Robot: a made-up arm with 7 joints.
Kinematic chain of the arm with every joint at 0, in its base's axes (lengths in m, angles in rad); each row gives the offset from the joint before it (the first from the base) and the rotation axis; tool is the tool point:
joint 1: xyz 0 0 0.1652 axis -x
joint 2: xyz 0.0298 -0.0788 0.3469 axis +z
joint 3: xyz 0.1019 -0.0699 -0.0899 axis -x
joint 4: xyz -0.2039 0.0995 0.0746 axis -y
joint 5: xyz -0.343 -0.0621 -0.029 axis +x
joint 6: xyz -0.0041 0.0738 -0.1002 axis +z
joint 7: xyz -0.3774 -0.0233 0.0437 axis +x
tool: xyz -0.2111 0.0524 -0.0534
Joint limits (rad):
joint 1: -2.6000..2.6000
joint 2: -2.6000..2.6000
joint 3: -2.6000..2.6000
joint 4: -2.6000..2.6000
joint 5: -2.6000..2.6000
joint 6: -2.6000..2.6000
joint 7: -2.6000..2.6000
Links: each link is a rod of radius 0.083 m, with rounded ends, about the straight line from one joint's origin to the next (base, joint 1, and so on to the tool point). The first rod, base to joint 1, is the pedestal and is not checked.
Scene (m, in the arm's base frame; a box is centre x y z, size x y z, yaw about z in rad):
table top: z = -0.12
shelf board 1: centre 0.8 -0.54 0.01 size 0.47 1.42 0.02 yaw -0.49
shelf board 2: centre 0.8 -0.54 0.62 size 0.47 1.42 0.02 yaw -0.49
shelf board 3: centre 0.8 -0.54 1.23 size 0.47 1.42 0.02 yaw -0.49
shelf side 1: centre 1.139 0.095 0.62 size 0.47 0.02 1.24 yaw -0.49
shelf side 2: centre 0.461 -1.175 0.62 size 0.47 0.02 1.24 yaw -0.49
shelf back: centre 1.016 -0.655 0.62 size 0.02 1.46 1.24 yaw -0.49
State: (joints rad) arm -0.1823 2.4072 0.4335 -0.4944 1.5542 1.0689 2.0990
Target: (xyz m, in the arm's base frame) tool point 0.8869 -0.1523 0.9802
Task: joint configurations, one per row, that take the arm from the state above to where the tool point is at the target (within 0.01 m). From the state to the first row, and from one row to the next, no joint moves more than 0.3 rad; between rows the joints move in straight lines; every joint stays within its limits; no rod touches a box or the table.
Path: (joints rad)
1: 0.0082 2.3506 0.3622 -0.4785 1.6265 1.3345 2.1293
2: 0.1987 2.2941 0.2909 -0.4626 1.6989 1.6001 2.1595
3: 0.3892 2.2375 0.2196 -0.4467 1.7712 1.8658 2.1898
4: 0.6484 2.2272 0.1049 -0.5789 1.7388 1.6811 2.1738
5: 0.9076 2.2170 -0.0097 -0.7110 1.7065 1.4964 2.1578
6: 1.1668 2.2067 -0.1244 -0.8432 1.6741 1.3117 2.1418
7: 0.8779 2.3378 -0.1392 -0.8096 1.5599 1.0422 2.1134
8: 0.5890 2.4689 -0.1539 -0.7759 1.4456 0.7728 2.0849
9: 0.3000 2.6000 -0.1686 -0.7423 1.3314 0.5033 2.0565

